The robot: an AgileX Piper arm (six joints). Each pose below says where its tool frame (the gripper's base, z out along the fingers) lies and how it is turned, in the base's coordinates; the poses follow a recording.
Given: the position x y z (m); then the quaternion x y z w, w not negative.
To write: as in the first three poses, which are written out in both.
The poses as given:
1: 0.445 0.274 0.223 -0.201 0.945 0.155 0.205
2: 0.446 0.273 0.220 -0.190 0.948 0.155 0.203
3: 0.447 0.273 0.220 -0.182 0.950 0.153 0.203
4: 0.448 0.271 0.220 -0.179 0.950 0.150 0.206
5: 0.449 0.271 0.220 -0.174 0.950 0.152 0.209
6: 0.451 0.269 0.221 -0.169 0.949 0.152 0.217
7: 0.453 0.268 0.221 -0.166 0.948 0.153 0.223
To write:
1: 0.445 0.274 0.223 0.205 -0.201 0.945 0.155
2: 0.446 0.273 0.220 0.203 -0.190 0.948 0.155
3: 0.447 0.273 0.220 0.203 -0.182 0.950 0.153
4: 0.448 0.271 0.220 0.206 -0.179 0.950 0.150
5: 0.449 0.271 0.220 0.209 -0.174 0.950 0.152
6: 0.451 0.269 0.221 0.217 -0.169 0.949 0.152
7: 0.453 0.268 0.221 0.223 -0.166 0.948 0.153
